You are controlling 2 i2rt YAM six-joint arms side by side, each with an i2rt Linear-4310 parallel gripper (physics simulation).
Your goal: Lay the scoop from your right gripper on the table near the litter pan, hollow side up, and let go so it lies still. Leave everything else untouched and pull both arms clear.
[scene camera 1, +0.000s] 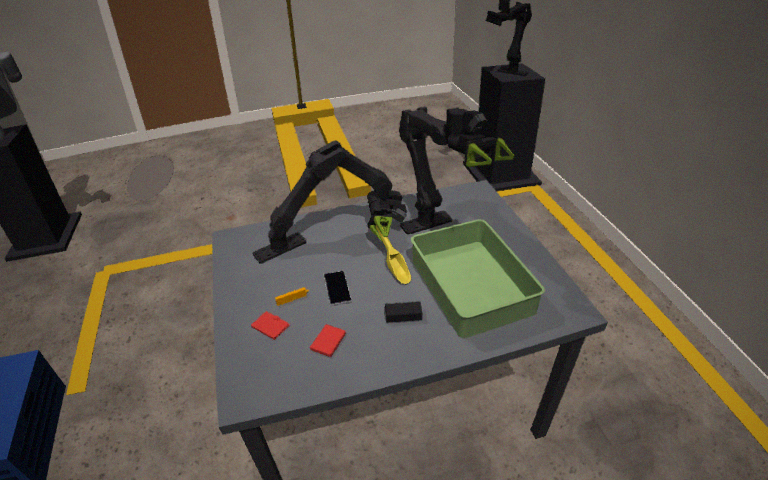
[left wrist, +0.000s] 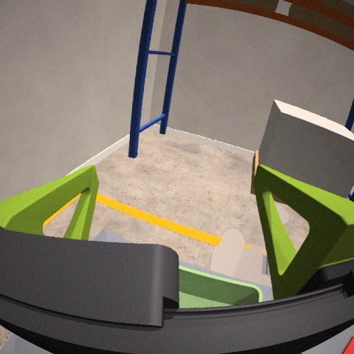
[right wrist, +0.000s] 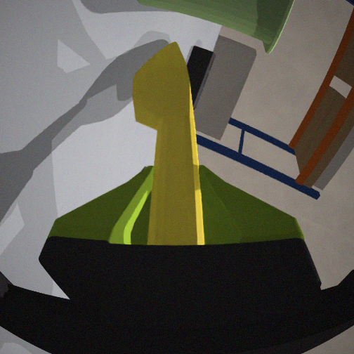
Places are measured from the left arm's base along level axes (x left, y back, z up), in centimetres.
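Where they show: left gripper, between the fingertips: (scene camera 1: 502, 159); right gripper, between the fingertips: (scene camera 1: 384, 239); left arm's base, origin of its link: (scene camera 1: 426, 223); right arm's base, origin of its link: (scene camera 1: 279, 248).
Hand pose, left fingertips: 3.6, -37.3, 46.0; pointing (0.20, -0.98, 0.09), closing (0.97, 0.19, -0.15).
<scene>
Each offset is from my left fingertips to the top centre of the thing, as dx, dy, dz. Level surfaces: height alone.
A yellow scoop (scene camera 1: 398, 268) (right wrist: 170, 100) is held by its handle, its bowl pointing towards the front of the table @[dz -46.0] (scene camera 1: 339, 382), left of the green litter pan @[-6.4, -0.4, -36.0] (scene camera 1: 501, 316) (left wrist: 220, 286) (right wrist: 240, 17). In scene camera 1 its hollow side appears to face up. The scoop slopes down from the fingers; its shadow lies close by in the right wrist view, and whether the tip touches the table I cannot tell. My right gripper (scene camera 1: 383, 225) (right wrist: 175, 174) is shut on the handle. My left gripper (scene camera 1: 490, 151) (left wrist: 175, 173) is open and empty, raised high behind the pan.
A black block @[-33.2, -2.8, -42.5] (scene camera 1: 403, 311) (right wrist: 201, 70) lies in front of the scoop. A phone @[-47.7, +18.1, -45.2] (scene camera 1: 338, 287), an orange piece @[-62.9, +19.7, -43.0] (scene camera 1: 291, 296) and two red tiles @[-72.8, +11.3, -44.7] (scene camera 1: 270, 324) @[-58.2, -2.6, -44.5] (scene camera 1: 327, 340) lie farther left. The left arm's base stands close behind the pan.
</scene>
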